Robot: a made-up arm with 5 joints. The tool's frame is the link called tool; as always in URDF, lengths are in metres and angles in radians. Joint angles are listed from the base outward. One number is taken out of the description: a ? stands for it. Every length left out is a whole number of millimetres.
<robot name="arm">
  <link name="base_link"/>
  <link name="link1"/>
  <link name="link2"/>
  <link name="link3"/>
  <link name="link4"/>
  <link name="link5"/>
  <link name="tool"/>
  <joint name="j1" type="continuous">
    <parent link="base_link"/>
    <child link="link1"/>
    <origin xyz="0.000 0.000 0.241" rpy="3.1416 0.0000 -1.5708"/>
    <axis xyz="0 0 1"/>
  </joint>
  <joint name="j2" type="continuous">
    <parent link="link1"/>
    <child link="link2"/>
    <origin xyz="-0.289 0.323 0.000" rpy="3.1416 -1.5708 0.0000"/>
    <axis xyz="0 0 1"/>
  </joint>
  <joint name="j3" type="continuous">
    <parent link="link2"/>
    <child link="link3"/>
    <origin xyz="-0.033 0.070 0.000" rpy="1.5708 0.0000 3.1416"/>
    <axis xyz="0 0 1"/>
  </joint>
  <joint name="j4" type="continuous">
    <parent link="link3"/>
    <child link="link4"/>
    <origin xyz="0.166 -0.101 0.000"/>
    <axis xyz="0 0 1"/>
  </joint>
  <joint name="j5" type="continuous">
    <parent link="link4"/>
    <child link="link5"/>
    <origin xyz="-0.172 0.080 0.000" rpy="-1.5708 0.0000 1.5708"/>
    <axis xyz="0 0 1"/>
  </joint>
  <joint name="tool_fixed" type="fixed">
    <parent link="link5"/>
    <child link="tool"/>
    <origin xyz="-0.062 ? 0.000" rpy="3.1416 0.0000 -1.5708"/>
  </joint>
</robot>
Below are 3 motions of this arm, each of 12 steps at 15 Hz.
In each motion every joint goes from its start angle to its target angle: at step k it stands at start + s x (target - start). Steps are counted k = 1, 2, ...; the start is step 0. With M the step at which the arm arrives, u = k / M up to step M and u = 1 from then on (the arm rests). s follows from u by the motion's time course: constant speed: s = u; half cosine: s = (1 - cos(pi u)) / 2; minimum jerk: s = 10 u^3 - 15 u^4 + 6 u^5.
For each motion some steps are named. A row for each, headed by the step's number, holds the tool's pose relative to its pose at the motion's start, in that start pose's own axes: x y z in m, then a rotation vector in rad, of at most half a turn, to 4 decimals.
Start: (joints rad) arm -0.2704 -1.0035 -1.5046 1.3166 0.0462
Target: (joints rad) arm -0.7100 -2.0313 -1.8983 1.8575 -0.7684
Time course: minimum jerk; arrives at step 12
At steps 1, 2, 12:
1: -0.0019 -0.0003 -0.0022 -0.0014 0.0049 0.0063
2: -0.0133 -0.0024 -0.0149 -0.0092 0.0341 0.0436
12: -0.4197 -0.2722 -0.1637 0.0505 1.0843 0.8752

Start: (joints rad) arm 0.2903 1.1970 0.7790 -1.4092 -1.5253
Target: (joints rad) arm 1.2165 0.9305 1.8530 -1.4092 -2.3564
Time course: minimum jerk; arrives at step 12
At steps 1, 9, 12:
1: 0.0019 0.0001 -0.0002 0.0022 -0.0010 0.0036
9: 0.2872 0.0132 -0.1675 0.1921 -0.2911 0.3886
12: 0.3127 0.0147 -0.2028 0.1751 -0.3244 0.4066

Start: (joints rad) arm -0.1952 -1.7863 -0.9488 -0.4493 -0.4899
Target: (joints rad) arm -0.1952 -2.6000 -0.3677 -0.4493 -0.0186
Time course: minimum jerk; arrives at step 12
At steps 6, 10, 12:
6: 0.0334 0.0228 -0.0047 0.3117 0.0147 0.1541
10: 0.0570 0.0594 -0.0227 0.5919 0.1943 0.2751
12: 0.0581 0.0629 -0.0246 0.6109 0.2144 0.2835

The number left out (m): -0.092
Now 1 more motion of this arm.
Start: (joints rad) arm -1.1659 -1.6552 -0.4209 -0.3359 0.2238
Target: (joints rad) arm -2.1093 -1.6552 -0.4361 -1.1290 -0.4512
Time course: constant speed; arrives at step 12
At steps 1, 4, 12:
1: 0.0011 -0.0070 -0.0298 -0.1438 -0.0237 0.0515
4: 0.0040 -0.0400 -0.1122 -0.5825 -0.0441 0.2018
12: 0.0055 -0.1863 -0.2554 -1.7494 0.2814 0.4568

